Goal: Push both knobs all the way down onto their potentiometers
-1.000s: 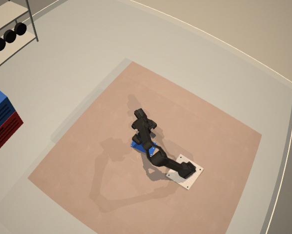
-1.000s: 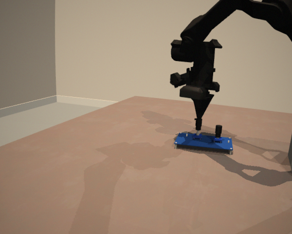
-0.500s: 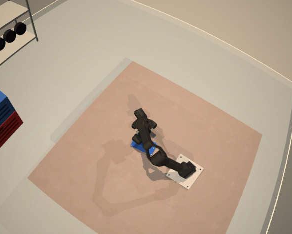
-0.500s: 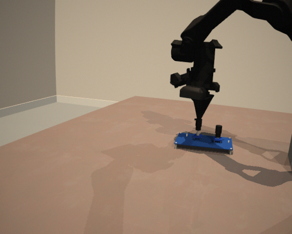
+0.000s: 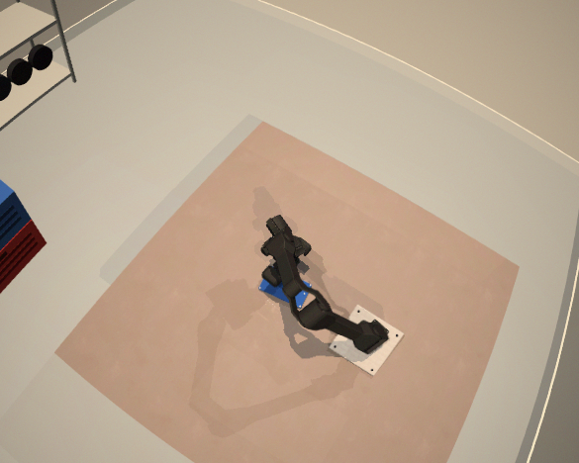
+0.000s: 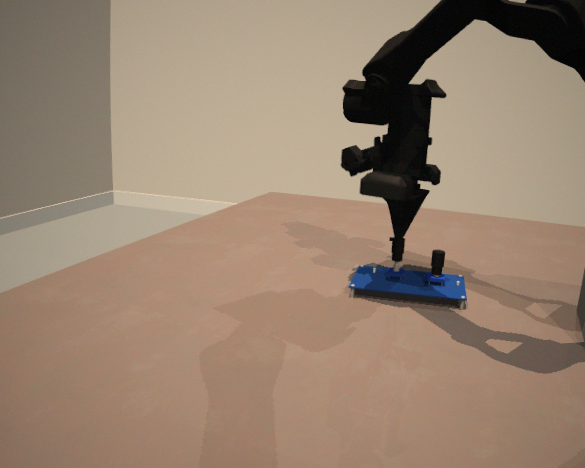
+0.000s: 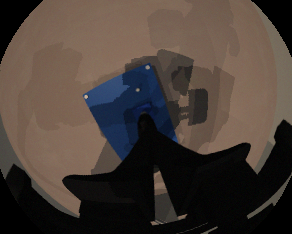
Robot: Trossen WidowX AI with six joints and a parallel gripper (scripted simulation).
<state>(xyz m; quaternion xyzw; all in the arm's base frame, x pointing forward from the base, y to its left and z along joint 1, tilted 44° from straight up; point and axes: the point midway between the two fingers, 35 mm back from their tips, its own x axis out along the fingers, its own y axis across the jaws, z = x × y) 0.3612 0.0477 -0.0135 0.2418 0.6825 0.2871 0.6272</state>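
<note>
Now: gripper tip 10 mm above the black knob.
</note>
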